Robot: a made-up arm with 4 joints. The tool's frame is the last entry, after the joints.
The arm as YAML. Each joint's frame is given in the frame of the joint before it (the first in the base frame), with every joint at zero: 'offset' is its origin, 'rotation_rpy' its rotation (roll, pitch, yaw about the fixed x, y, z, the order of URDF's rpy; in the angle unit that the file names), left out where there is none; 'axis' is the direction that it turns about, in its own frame. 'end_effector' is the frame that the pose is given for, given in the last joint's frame.
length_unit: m
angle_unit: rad
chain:
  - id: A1
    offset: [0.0, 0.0, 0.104]
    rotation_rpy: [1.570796, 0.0, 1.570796]
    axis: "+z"
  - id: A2
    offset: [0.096, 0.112, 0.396]
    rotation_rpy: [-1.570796, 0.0, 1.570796]
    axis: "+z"
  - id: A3
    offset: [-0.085, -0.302, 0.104]
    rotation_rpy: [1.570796, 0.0, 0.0]
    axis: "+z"
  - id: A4
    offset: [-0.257, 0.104, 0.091]
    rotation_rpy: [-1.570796, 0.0, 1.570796]
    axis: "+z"
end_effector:
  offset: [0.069, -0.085, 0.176]
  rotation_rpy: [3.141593, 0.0, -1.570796]
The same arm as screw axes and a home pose.
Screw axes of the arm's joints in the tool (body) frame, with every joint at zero. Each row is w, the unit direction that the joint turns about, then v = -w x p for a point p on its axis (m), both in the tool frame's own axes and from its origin. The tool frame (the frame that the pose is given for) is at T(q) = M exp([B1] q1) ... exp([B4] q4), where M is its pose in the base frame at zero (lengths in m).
B1: w 1 0.000001 -0.000001 v 0 0.406 -0.181
B2: w 0.000001 -1 0 v 0.518 0 0.478
B3: w 1 0.000001 -0.000001 v 0 0.433 -0.173
B4: w -0.000001 0 -1 v -0.069 -0.085 0
M: xyz 0.874 -0.181 -0.302 (m) quaternion w x y z 1 0 0 0

